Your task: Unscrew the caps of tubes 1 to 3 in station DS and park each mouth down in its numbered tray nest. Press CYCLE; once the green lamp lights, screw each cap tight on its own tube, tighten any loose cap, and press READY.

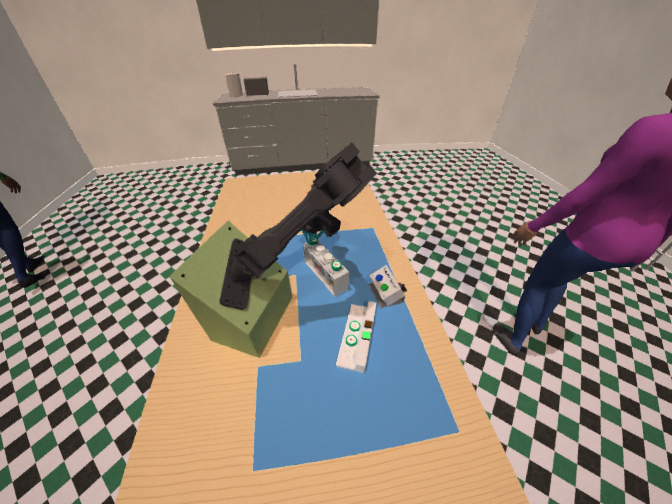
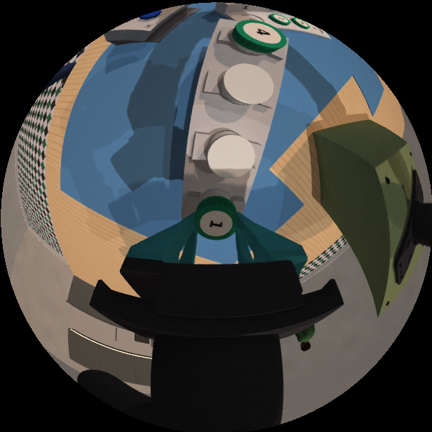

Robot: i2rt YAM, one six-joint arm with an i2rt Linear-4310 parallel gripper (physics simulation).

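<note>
My gripper [image 1: 313, 237] [image 2: 215, 217] is shut on the green cap marked 1 [image 2: 216, 223], at the far end of the white tube station [image 1: 340, 285] [image 2: 235, 119]. The cap sits over the first tube place; its thread is hidden. Two uncapped white tubes stand next to it, tube 2 [image 2: 231, 155] and tube 3 [image 2: 248, 83]. A green cap marked 4 [image 1: 336, 264] [image 2: 259, 36] sits on the last tube. The white tray [image 1: 351, 359] holds two green caps [image 1: 354, 325] [image 1: 351, 340]. Its green lamp [image 1: 366, 335] is lit, beside a dark amber lamp [image 1: 368, 323].
A control box [image 1: 389, 294] with a blue button [image 1: 378, 277] and a green button [image 1: 384, 286] stands right of the station on the blue mat [image 1: 347, 417]. The green arm base block [image 1: 217, 303] [image 2: 345, 190] stands left of the station. A person in purple [image 1: 624, 200] stands right of the table.
</note>
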